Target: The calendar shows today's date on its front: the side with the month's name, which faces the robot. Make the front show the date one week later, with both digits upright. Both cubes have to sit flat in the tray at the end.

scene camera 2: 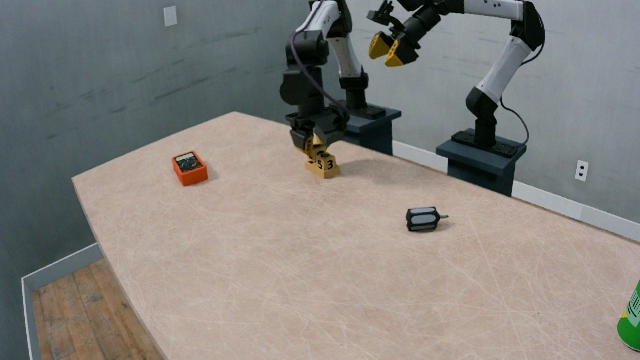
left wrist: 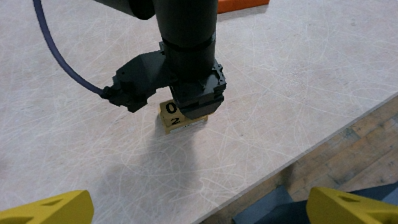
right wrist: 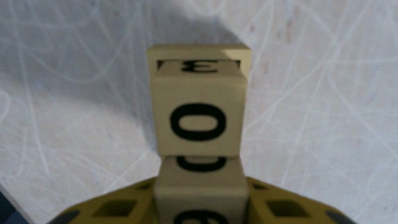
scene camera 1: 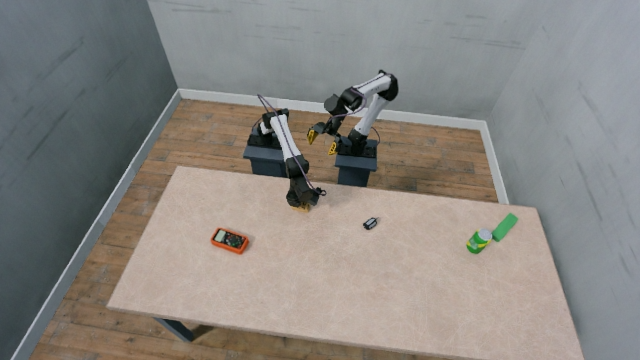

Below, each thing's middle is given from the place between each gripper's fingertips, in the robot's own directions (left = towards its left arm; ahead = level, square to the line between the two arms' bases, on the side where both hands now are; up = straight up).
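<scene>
There is the dark grey device (scene camera 2: 423,218), and my right hand is 34 cm to the right of it, 5 cm short of it and 3 cm above it. My left hand (scene camera 2: 377,61), for its part, is 20 cm short of the device, 25 cm to the right of it and 23 cm above it.
</scene>
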